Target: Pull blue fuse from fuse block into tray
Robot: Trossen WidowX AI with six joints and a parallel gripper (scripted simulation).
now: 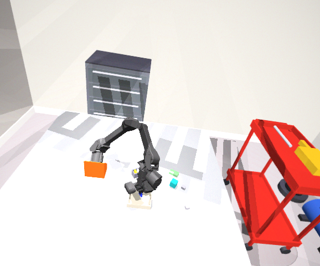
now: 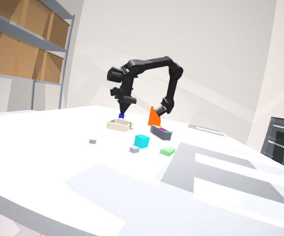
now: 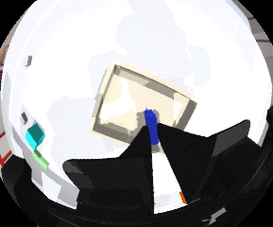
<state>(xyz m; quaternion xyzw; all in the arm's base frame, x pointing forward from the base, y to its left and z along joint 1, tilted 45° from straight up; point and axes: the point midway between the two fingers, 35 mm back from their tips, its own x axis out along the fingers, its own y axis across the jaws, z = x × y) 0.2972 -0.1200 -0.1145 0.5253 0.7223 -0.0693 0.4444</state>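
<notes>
My gripper tip is now 1 cm above the blue fuse. Also, from my gripper tip: cyan cube 20 cm ahead, 15 cm to the left, 5 cm below; then green wedge 20 cm ahead, 25 cm to the left, 6 cm below; then beige tray 6 cm below.
</notes>
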